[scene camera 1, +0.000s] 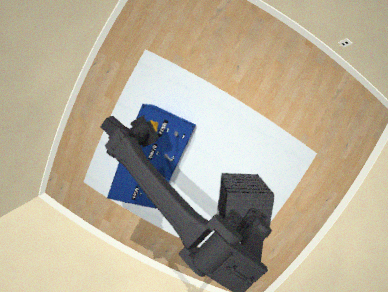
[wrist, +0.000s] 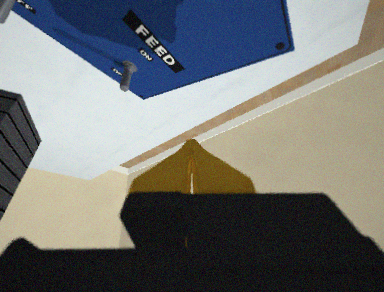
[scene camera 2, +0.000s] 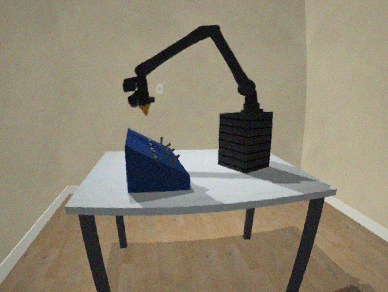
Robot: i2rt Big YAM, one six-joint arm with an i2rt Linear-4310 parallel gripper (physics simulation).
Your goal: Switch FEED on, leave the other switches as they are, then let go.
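Where they show: gripper, fingertip midpoint: (scene camera 1: pixel 156 123) (wrist: pixel 191 145) (scene camera 2: pixel 146 115); arm's base at its link origin: (scene camera 1: pixel 251 222) (scene camera 2: pixel 251 112).
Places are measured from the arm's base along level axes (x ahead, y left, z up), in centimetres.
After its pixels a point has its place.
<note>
The blue sloped switch panel (scene camera 1: pixel 127 175) @(y 14.6, x 57.3, z -13.4 cm) (scene camera 2: pixel 152 172) @(y 29.8, x 51.4, z -21.2 cm) (wrist: pixel 225 45) @(y -16.2, x 60.1, z -13.2 cm) stands on the table. The FEED switch (scene camera 1: pixel 176 134) @(y -14.2, x 46.2, z -15.3 cm) (scene camera 2: pixel 161 141) @(y -13.3, x 46.3, z -17.6 cm) (wrist: pixel 128 76) @(y -13.8, x 46.8, z -17.4 cm) has a grey lever between its ON and OFF labels. In scene camera 2 it stands more upright than the other levers, leaning up the slope to the ON side. The DRIVE lever (scene camera 1: pixel 170 158) @(y -2.6, x 43.3, z -17.2 cm) and the other levers lean down the slope, toward OFF. The arm hides LAMP in scene camera 1. My gripper (scene camera 1: pixel 154 126) @(y -16.2, x 54.6, z -3.2 cm) (scene camera 2: pixel 146 114) @(y -16.2, x 54.6, z -3.2 cm) (wrist: pixel 191 145) @(y -16.2, x 54.6, z -3.2 cm) is shut and empty, raised above the panel's FEED end, apart from every lever.
The white table (scene camera 1: pixel 240 135) @(y -28.2, x 18.1, z -29.5 cm) (scene camera 2: pixel 260 197) @(y 41.0, x 11.6, z -29.4 cm) (wrist: pixel 75 110) @(y -15.6, x 19.8, z -29.4 cm) carries the panel and the arm's black ribbed base block (scene camera 1: pixel 247 195) @(y -9.4, x 8.4, z -1.5 cm) (scene camera 2: pixel 245 142) @(y 11.1, x 7.5, z -14.0 cm) (wrist: pixel 12 145) @(y -9.5, x 9.3, z -19.9 cm), which stands to the right of the panel. The arm arches over from the block to the panel.
</note>
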